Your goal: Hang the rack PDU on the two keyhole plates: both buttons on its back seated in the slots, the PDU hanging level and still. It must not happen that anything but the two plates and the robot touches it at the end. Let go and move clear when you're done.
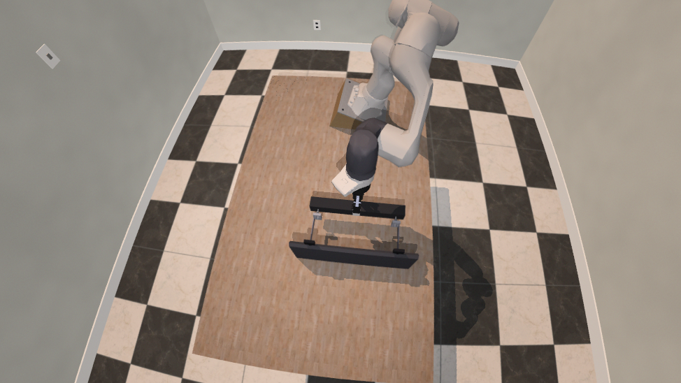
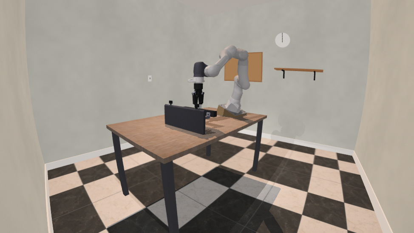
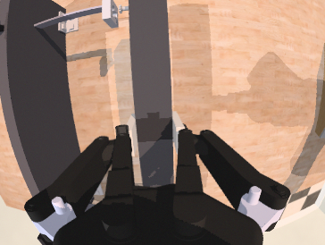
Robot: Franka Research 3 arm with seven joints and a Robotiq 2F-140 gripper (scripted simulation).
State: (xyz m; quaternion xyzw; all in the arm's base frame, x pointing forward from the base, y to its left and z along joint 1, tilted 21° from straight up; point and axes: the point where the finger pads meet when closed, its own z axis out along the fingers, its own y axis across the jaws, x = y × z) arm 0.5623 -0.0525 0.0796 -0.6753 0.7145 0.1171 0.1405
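Right now the rack PDU is 20 mm ahead of my hand and 20 mm below it. Also, from my hand: dark upright panel 180 mm ahead, 10 mm to the right, 60 mm below.
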